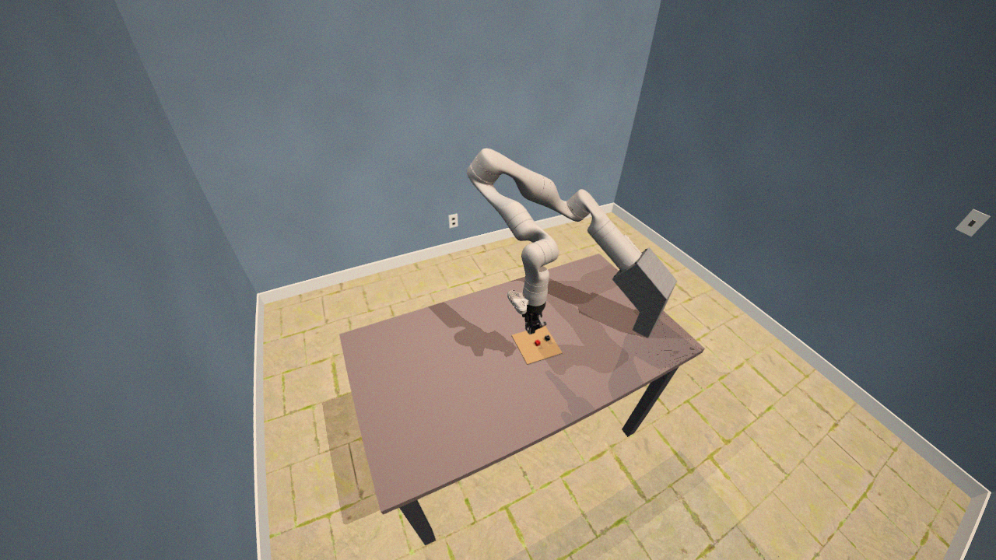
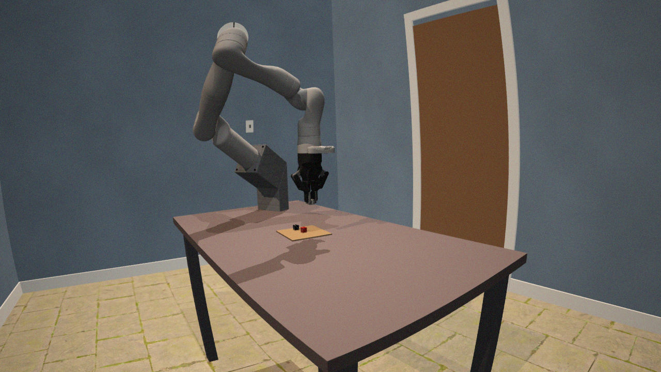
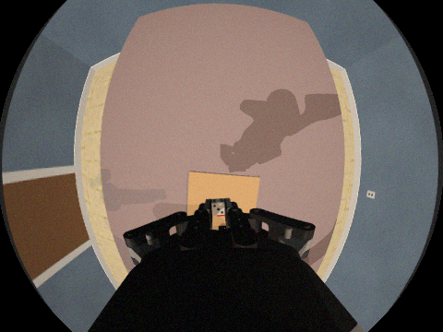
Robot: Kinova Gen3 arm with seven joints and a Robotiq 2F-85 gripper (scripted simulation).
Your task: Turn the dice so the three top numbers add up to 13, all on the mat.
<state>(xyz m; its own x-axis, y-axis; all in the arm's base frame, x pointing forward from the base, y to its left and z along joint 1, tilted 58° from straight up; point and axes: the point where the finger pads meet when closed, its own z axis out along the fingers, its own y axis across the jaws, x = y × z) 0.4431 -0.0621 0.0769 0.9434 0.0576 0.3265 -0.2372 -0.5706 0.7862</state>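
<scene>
The red die is 5 cm behind my hand, 1 cm to the left of it and 11 cm below it. Round my hand: tan mat: 5 cm behind, 12 cm below.
</scene>
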